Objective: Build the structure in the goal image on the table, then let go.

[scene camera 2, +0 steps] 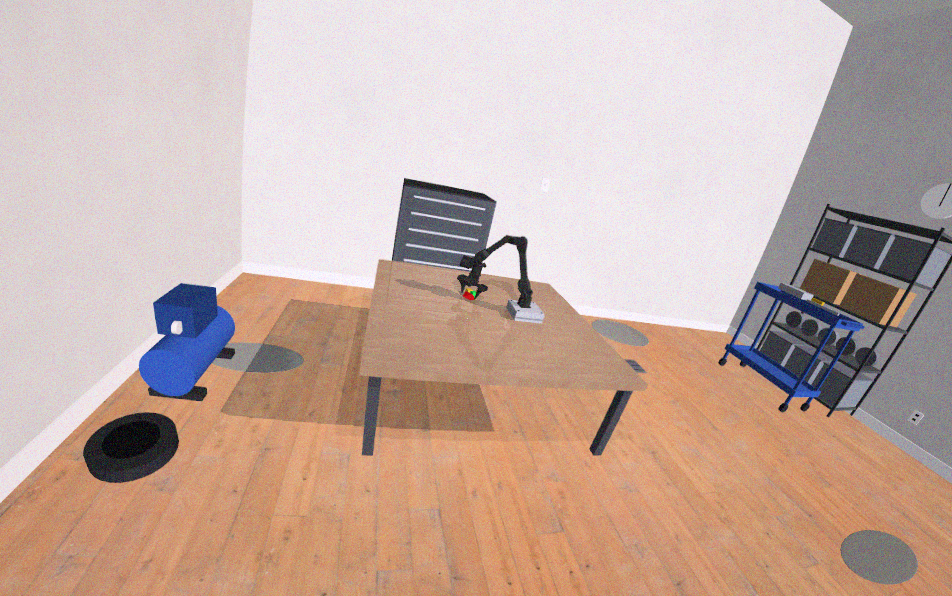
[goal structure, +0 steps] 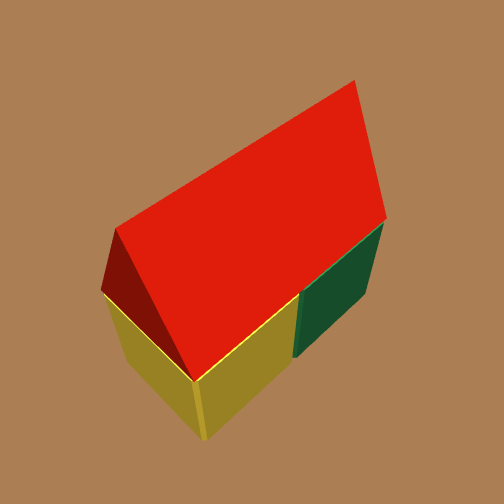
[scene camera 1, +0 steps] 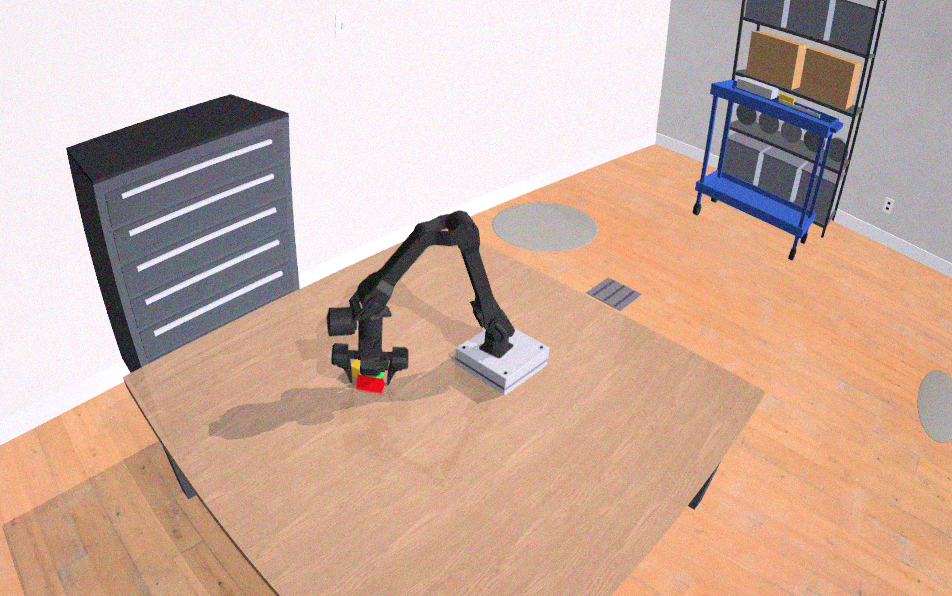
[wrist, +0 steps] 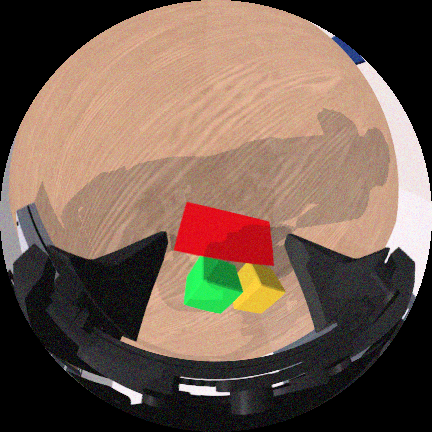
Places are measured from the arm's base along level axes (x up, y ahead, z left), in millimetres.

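Where they show: gripper, fingertip midpoint: [scene camera 2: 468, 295] [scene camera 1: 369, 383] [wrist: 228, 239]; arm's base, origin of the base link: [scene camera 2: 523, 305] [scene camera 1: 496, 347].
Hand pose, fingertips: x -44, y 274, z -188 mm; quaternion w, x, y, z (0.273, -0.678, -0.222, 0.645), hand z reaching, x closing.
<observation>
Things, the pixels of their top centre, and the offset from my fingertips. Level surfaces: height alone.
- red oblong block, middle of its top: [wrist: 232, 250] [scene camera 1: 369, 378] [scene camera 2: 468, 293] dx +18, dy +1, dz +2 mm
- table, its level: dx -11 mm
- green block, middle of its top: [wrist: 212, 299] [scene camera 1: 374, 366] dx +22, dy -37, dz -17 mm
- yellow block, middle of its top: [wrist: 260, 301] [scene camera 1: 358, 364] dx +22, dy -19, dz -52 mm
A red oblong block [scene camera 1: 370, 383] [scene camera 2: 468, 295] [wrist: 220, 232] is on the table [scene camera 1: 449, 505] [scene camera 2: 435, 343] [wrist: 165, 110]. A green block [scene camera 1: 380, 374] [wrist: 210, 290] and a yellow block [scene camera 1: 356, 368] [wrist: 257, 290] are side by side along one long side of the red block. In the wrist view the red block partly overlaps both; whether they touch it cannot be told. My gripper [scene camera 1: 370, 383] [scene camera 2: 472, 295] [wrist: 228, 239] is open and low over the blocks, with a finger on either side of the group. Nothing is held. In scene camera 1 the gripper hides parts of the green and yellow blocks.
The arm's light grey base [scene camera 1: 502, 361] [scene camera 2: 525, 312] stands on the table, right of the blocks in scene camera 1. A dark drawer cabinet [scene camera 1: 200, 245] [scene camera 2: 446, 224] stands behind the table. A blue cart [scene camera 1: 762, 203] [scene camera 2: 772, 368] stands on the floor to the right.
</observation>
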